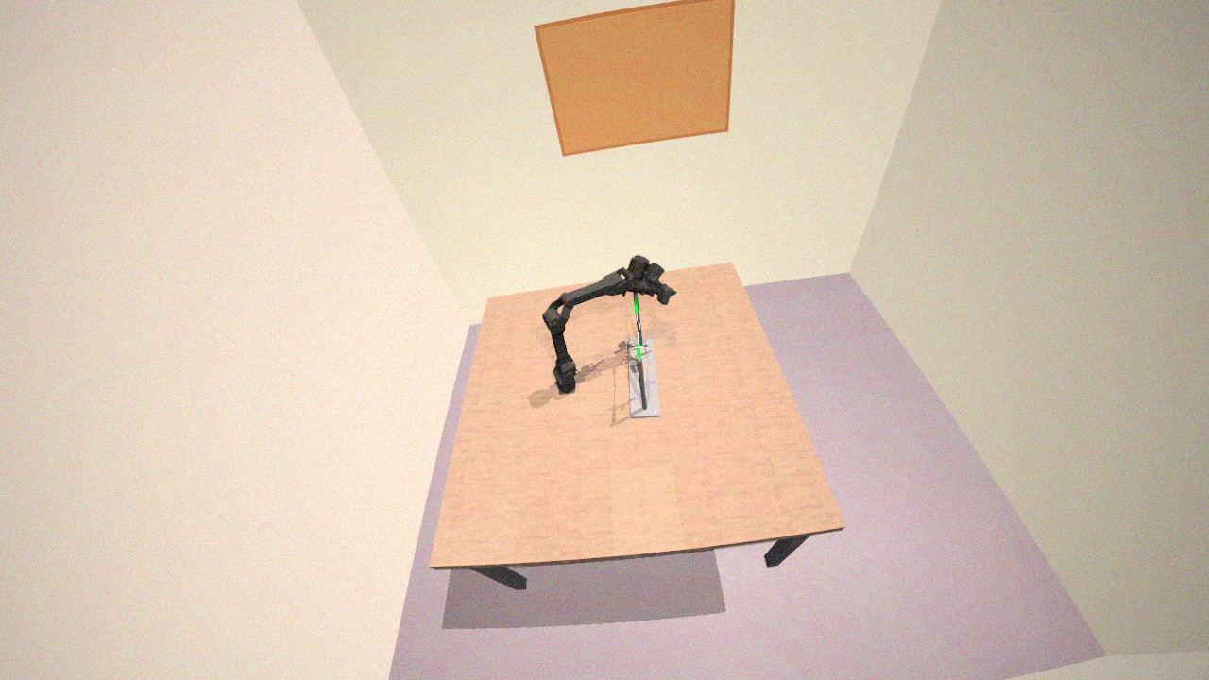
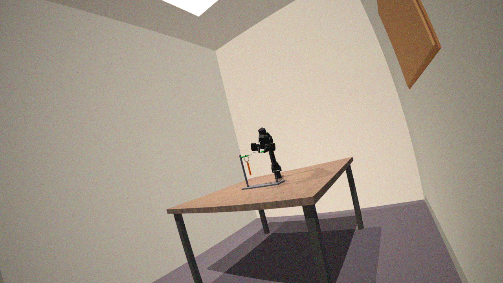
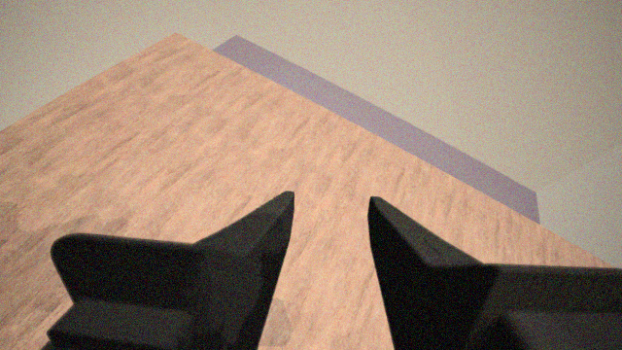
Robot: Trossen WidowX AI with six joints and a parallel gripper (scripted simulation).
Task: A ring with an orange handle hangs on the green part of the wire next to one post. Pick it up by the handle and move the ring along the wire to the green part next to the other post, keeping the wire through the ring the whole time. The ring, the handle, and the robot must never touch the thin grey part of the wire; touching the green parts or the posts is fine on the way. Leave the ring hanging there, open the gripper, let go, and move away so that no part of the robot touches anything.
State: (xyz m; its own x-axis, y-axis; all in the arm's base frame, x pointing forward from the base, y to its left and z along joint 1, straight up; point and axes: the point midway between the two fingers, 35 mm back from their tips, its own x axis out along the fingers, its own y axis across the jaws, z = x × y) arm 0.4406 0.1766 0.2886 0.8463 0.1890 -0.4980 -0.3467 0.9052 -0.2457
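Now: gripper tip 27 cm to the left of the ring with orange handle, 16 cm past it and 6 cm above it.
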